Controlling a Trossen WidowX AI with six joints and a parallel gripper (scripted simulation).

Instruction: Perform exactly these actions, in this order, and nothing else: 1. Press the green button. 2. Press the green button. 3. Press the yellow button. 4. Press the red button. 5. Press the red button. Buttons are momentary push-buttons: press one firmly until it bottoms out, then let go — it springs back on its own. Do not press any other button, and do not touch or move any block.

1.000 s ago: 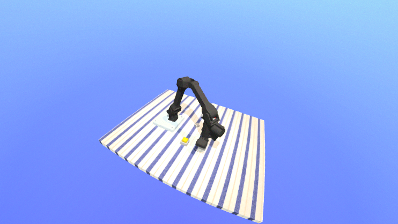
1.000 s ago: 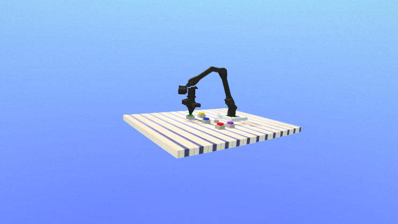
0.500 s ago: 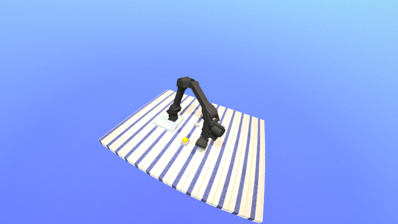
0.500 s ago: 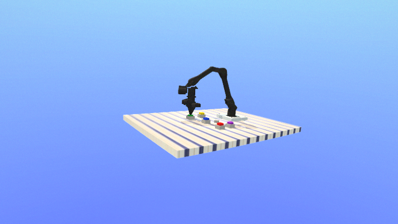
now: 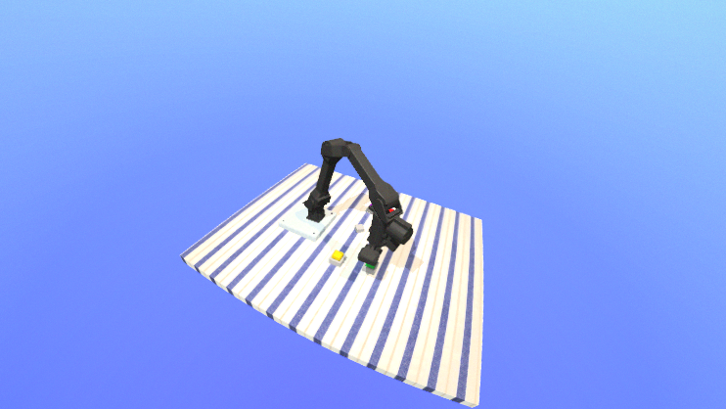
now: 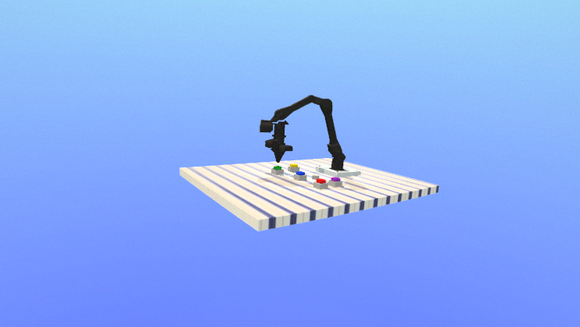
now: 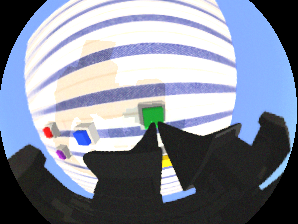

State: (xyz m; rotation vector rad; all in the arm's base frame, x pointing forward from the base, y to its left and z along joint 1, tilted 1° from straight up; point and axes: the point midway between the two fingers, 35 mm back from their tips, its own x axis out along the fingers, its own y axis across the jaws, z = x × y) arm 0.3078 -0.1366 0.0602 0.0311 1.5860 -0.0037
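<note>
The green button lies 30 mm below my gripper tip. Round my gripper tip: small white block: 180 mm to the left, 120 mm behind, 50 mm below; then yellow button: 120 mm behind, 30 mm below, 20 mm to the right; then blue button: 160 mm to the left, 30 mm below, 30 mm behind.
</note>
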